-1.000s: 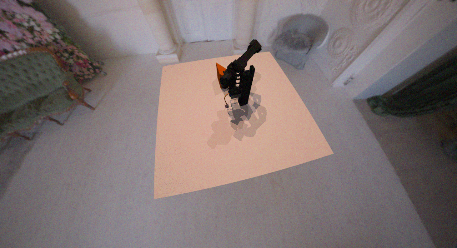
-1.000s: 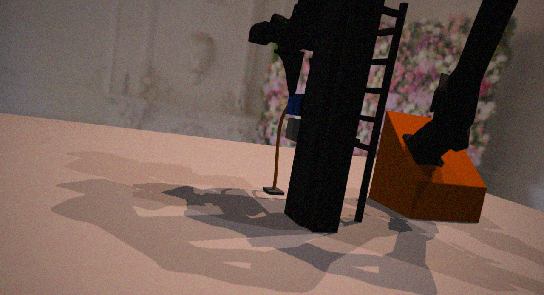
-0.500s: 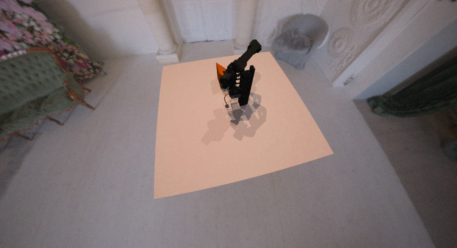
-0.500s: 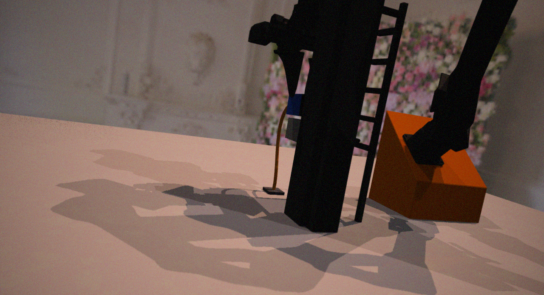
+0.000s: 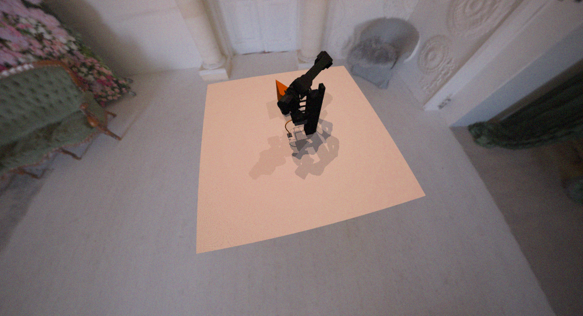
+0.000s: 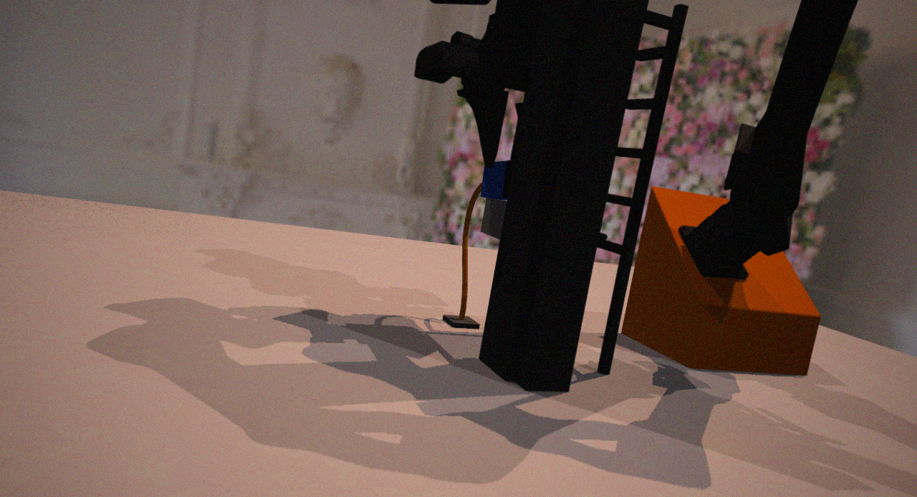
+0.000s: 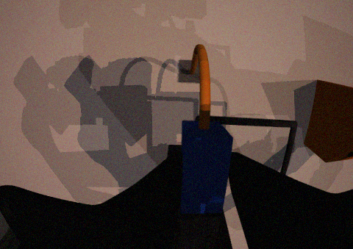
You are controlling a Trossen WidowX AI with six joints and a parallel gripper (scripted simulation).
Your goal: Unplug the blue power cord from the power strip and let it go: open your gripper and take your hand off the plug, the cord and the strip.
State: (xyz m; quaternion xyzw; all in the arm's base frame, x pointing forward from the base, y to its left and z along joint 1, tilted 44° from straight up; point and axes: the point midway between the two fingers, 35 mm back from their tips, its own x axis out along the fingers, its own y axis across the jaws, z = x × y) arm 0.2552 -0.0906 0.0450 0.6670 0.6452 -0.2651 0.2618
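The blue plug lies 3 cm to the left of my gripper tip. From my gripper tip the other things lie so: dark pad (3 cm to the right, 16 cm below).
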